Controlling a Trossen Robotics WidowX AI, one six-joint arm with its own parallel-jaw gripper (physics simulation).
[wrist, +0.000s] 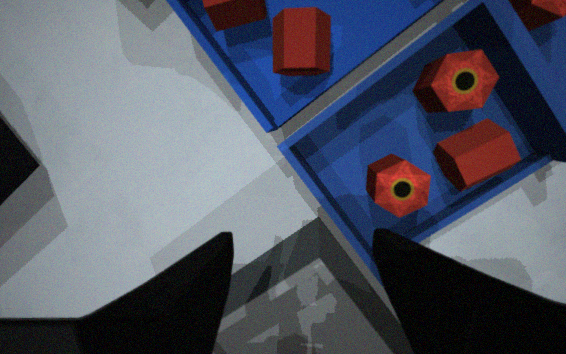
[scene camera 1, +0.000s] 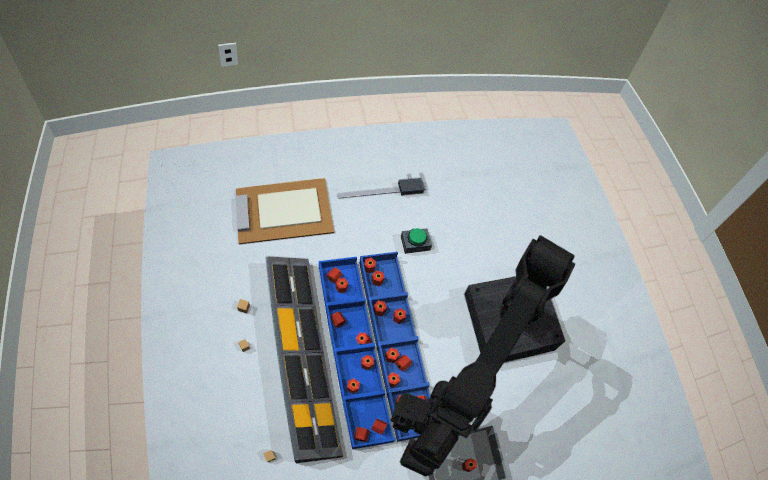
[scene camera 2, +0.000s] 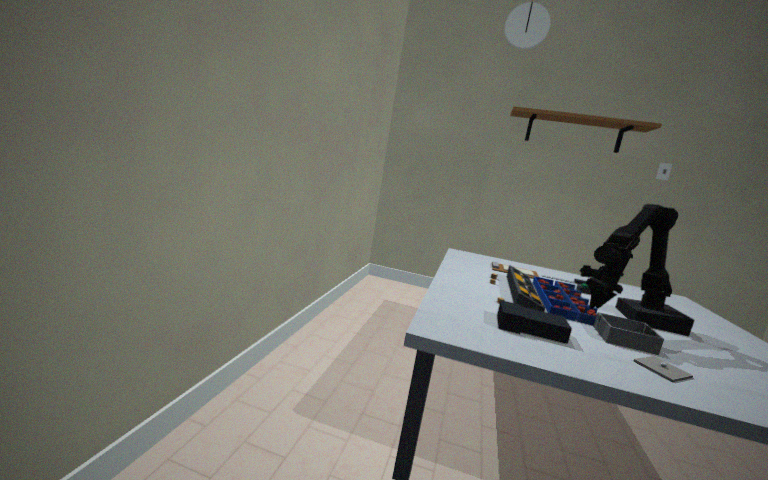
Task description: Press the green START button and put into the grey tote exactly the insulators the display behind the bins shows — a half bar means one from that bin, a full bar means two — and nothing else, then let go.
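The green START button (scene camera 1: 417, 236) stands beyond the blue bins (scene camera 1: 357, 400). The display (scene camera 1: 320, 453) (scene camera 2: 523, 291) shows one full orange bar in the second row's left cell and half bars in both bottom cells; its other cells are dark. The grey tote (scene camera 1: 496, 452) (scene camera 2: 631, 338) (wrist: 300, 244) holds a red insulator (scene camera 1: 468, 464); the arm partly hides the tote in scene camera 1. My gripper (scene camera 2: 595, 305) (wrist: 303, 241) is partly open and empty, above the meeting corner of tote and bins. The nearest bin holds two upright insulators (wrist: 464, 81) (wrist: 402, 189) and a lying one (wrist: 477, 155).
The other bins hold more insulators, such as a lying one (wrist: 302, 41). A clipboard (scene camera 1: 288, 207) and a caliper (scene camera 1: 411, 186) lie at the back. Small wooden cubes (scene camera 1: 242, 305) (scene camera 1: 269, 455) lie beside the display. A black box (scene camera 2: 532, 322) and a flat plate (scene camera 2: 663, 367) lie near the tote.
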